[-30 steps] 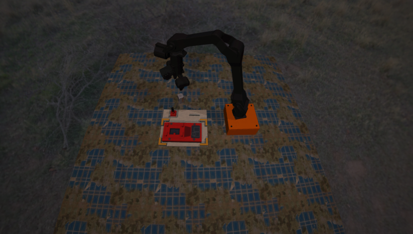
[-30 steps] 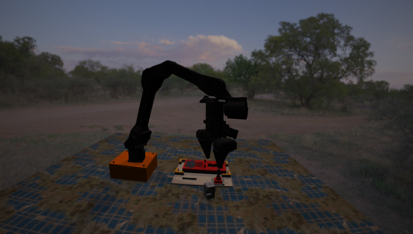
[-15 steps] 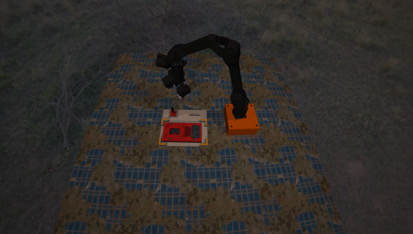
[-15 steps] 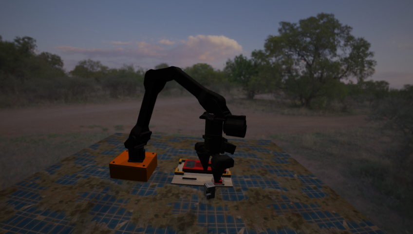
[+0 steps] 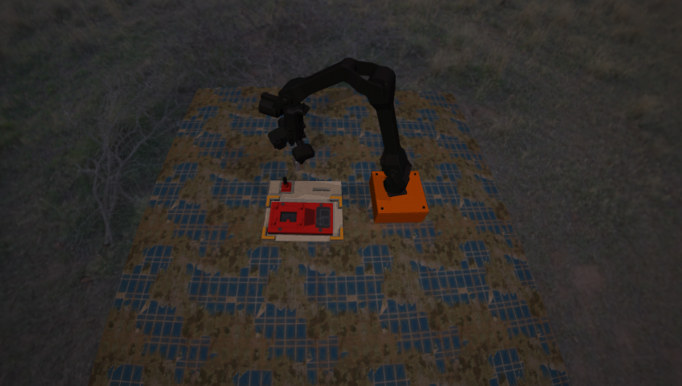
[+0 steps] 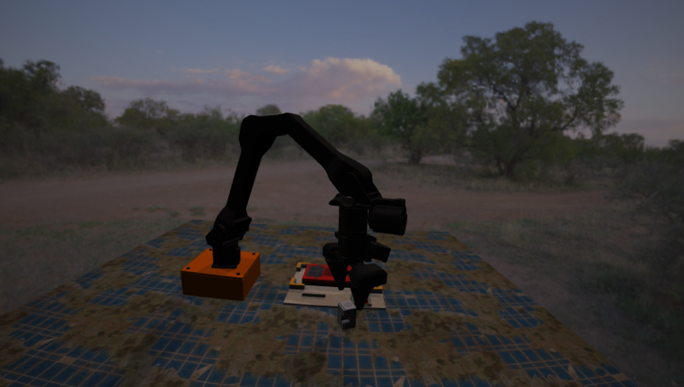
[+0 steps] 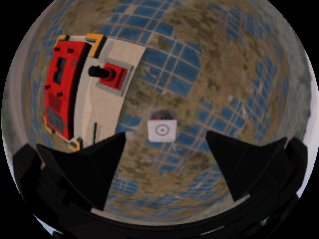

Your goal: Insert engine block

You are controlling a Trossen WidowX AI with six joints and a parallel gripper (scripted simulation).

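Now: gripper tip 4 cm above the grey engine block and 1 cm past it.
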